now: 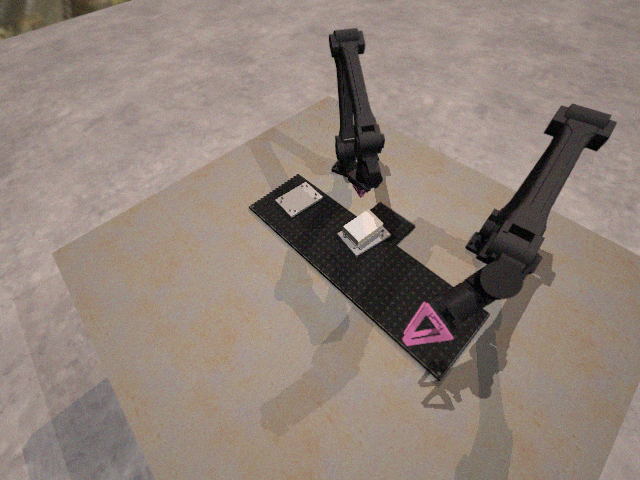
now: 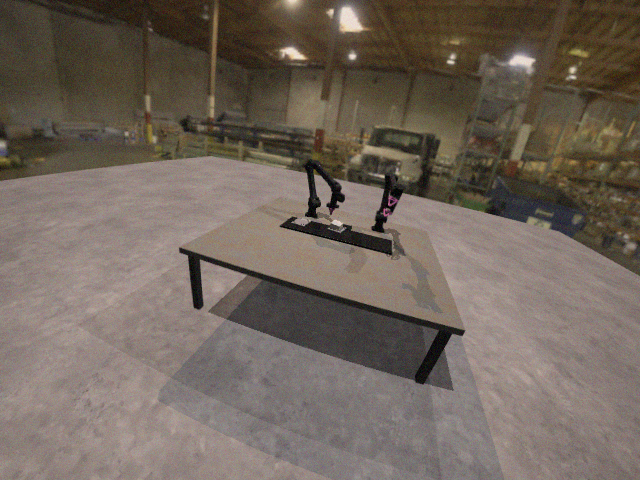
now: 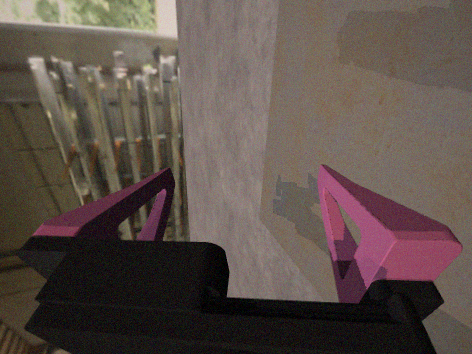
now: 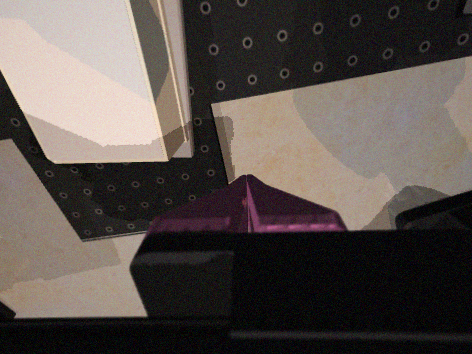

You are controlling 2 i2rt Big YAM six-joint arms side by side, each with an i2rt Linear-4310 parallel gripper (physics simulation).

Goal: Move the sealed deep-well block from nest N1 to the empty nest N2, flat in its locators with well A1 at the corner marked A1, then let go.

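Places are measured from the left arm's base along level axes (x ahead, y left, z up), in centimetres.
Pixels of known places: left gripper, fingertip midpoint: (image 1: 404, 338) (image 2: 386, 211) (image 3: 243, 174); right gripper, fingertip midpoint: (image 1: 361, 196) (image 2: 330, 215) (image 4: 247, 185); left arm's base, origin of the base link: (image 2: 377, 230); right arm's base, origin of the base link: (image 1: 346, 169) (image 2: 311, 215) (image 4: 455, 224).
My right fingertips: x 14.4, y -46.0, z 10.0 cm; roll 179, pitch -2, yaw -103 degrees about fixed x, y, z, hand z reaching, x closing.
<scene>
Ahead of a thing's pixels: the offset from my right fingertips to its top centre. Level surfaces: height alone.
The white sealed block {dx +8.5, dy +7.1, dz -2.4 cm} (image 1: 362, 226) (image 2: 337, 223) (image 4: 85, 90) sits on the middle nest plate {dx +9.0, dy +8.1, dz -6.5 cm} (image 1: 357, 250) (image 4: 186, 151); whether it is fully flat is not clear. The other nest {dx +10.6, dy -23.8, dz -6.5 cm} (image 1: 298, 199) (image 2: 302, 221), at the board's left end, is empty with small dark locators at its corners. The A1 marks cannot be read. My right gripper (image 1: 361, 193) (image 2: 331, 211) (image 4: 247, 185) is shut with its pink fingertips together, empty, and hangs behind the block, apart from it. My left gripper (image 1: 428, 328) (image 2: 390, 205) (image 3: 243, 174) is open and empty, over the board's right end.
The black perforated board {dz -8.7 cm} (image 1: 379, 273) (image 2: 367, 239) (image 4: 285, 55) lies on the tan table {dz -9.9 cm} (image 1: 206, 330) (image 2: 289, 263). It has a short extension behind the middle nest. Both arms stand behind the board and cast shadows over the table.
</scene>
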